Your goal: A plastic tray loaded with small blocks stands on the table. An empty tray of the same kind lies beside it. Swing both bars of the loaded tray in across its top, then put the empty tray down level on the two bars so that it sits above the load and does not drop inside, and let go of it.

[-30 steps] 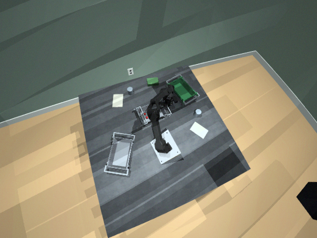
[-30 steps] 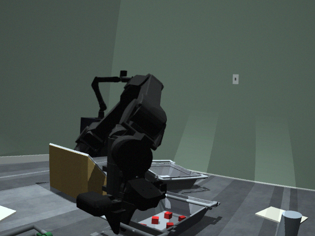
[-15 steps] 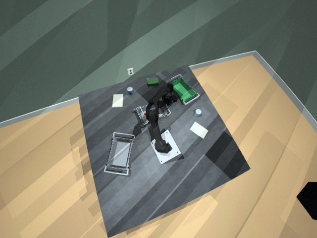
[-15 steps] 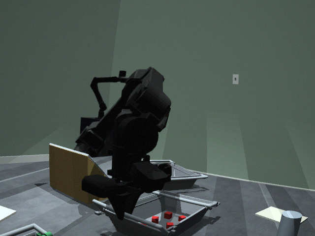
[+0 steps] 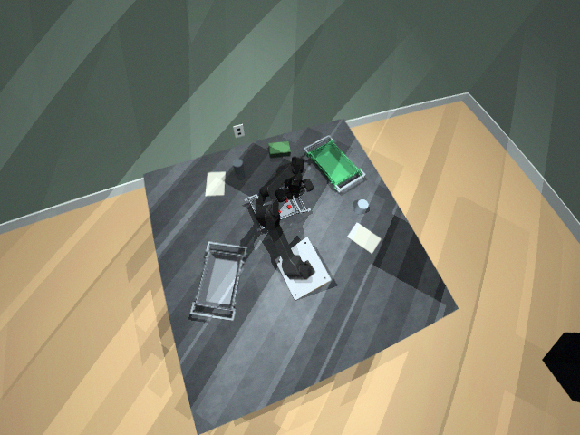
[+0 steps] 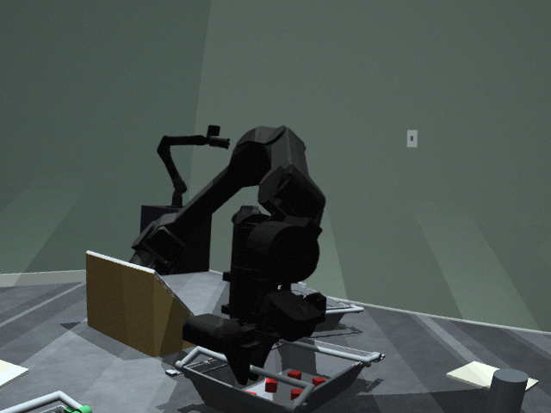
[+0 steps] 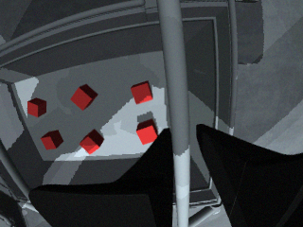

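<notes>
Right now the grey tray is 190 mm behind my gripper tip, 500 mm to the left of it and 10 mm below it. The rest, counted from my gripper tip: green block (340 mm ahead, 110 mm to the right, 40 mm below).
</notes>
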